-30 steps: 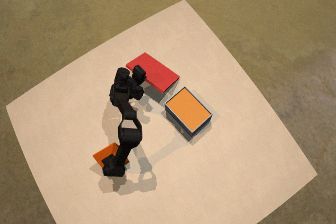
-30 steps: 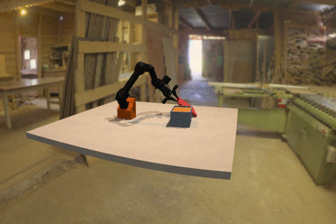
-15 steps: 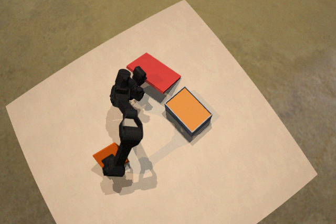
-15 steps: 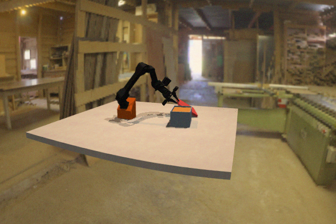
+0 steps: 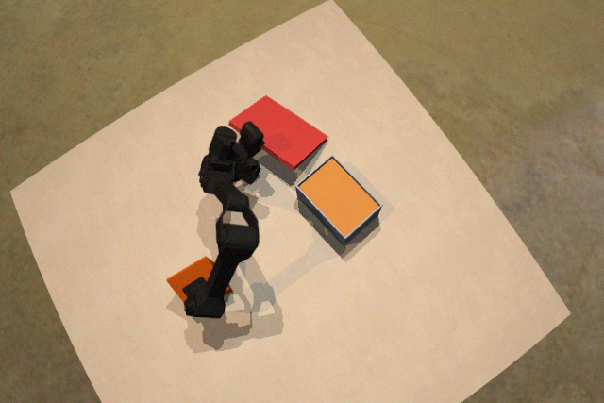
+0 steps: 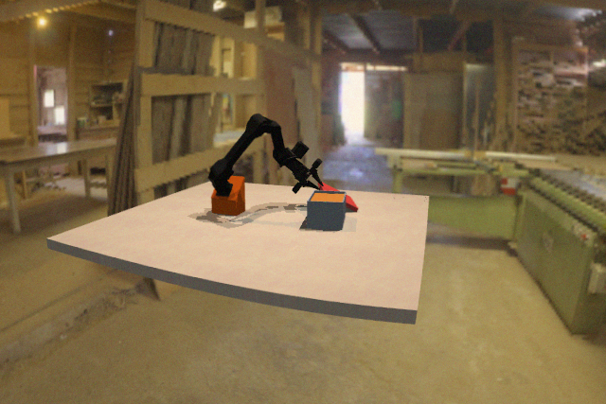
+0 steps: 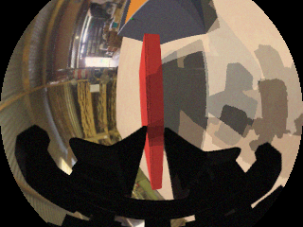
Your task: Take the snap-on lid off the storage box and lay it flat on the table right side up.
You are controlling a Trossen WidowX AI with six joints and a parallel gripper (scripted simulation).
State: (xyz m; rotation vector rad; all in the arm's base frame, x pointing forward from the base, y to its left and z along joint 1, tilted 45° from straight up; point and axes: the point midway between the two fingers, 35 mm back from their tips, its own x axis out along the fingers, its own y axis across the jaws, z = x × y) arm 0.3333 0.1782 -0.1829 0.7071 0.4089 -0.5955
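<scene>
Now: gripper tip 70 mm short of the red lid, 30 mm to the right of it and 30 mm above it. Round my gripper tip: storage box: 90 mm ahead, 250 mm to the right, 30 mm below.
</scene>
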